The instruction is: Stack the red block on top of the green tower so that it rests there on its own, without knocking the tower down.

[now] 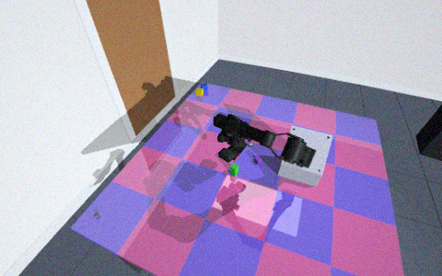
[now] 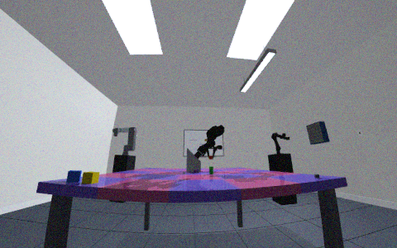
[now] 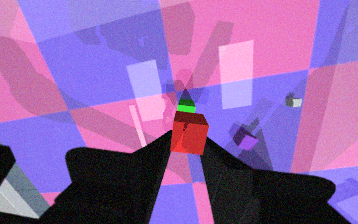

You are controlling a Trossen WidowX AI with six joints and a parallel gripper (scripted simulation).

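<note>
The green block lies 8 cm below my gripper tip. Also, from my gripper tip: purple block (8 cm behind, 13 cm to the right, 11 cm below); dark object (43 cm ahead, 50 cm to the left, 11 cm below); red block (1 cm ahead, 1 cm above).
</note>
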